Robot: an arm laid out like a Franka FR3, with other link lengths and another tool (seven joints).
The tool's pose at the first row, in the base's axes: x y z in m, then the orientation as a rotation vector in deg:
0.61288 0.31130 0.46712 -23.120 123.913 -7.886
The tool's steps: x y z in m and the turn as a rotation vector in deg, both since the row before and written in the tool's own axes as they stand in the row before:
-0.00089 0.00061 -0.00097 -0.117 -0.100 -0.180
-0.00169 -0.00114 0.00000 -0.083 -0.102 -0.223
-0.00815 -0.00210 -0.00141 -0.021 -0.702 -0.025
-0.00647 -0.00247 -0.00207 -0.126 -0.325 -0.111
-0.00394 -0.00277 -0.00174 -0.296 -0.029 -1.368
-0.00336 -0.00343 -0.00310 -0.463 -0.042 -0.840
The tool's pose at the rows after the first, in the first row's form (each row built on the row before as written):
0.61243 0.31212 0.46823 -23.381 123.800 -7.838
0.61361 0.31162 0.46982 -23.669 123.672 -7.850
0.61733 0.31237 0.47746 -23.699 122.981 -7.678
0.61963 0.31215 0.48431 -23.887 122.660 -7.531
0.62093 0.31080 0.48908 -25.529 122.417 -7.986
0.62102 0.30864 0.49437 -26.700 122.280 -7.960

